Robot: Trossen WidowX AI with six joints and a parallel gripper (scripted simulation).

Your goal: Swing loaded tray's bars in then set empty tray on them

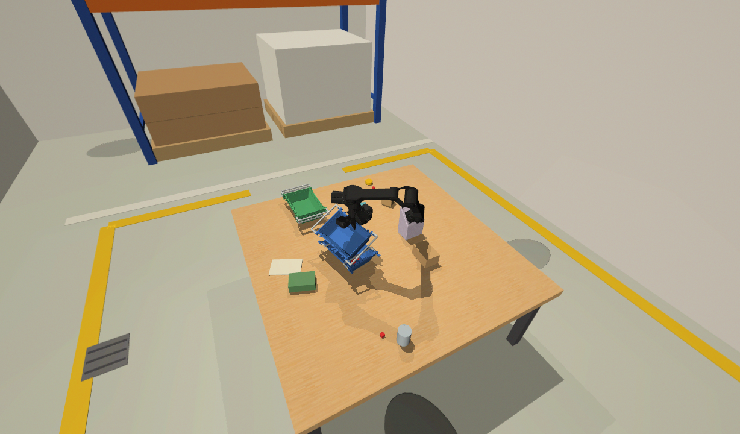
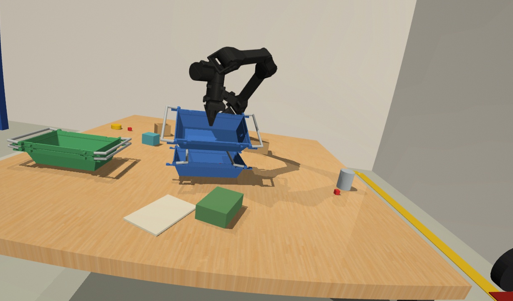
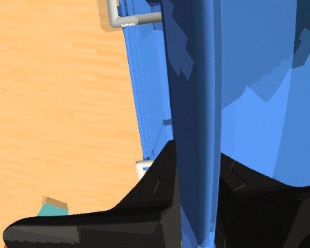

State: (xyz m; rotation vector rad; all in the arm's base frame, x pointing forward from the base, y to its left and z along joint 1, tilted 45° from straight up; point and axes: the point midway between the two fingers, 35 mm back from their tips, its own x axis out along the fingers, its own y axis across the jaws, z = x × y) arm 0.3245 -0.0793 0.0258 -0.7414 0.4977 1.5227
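The blue tray lies 7 cm ahead of my gripper tip and 1 cm to the left of it. From my gripper tip the other things lie so: cream sheet (35 cm ahead, 8 cm to the right, 16 cm below); teal cube (21 cm behind, 27 cm to the right, 14 cm below); green block (32 cm ahead, 6 cm to the left, 14 cm below).
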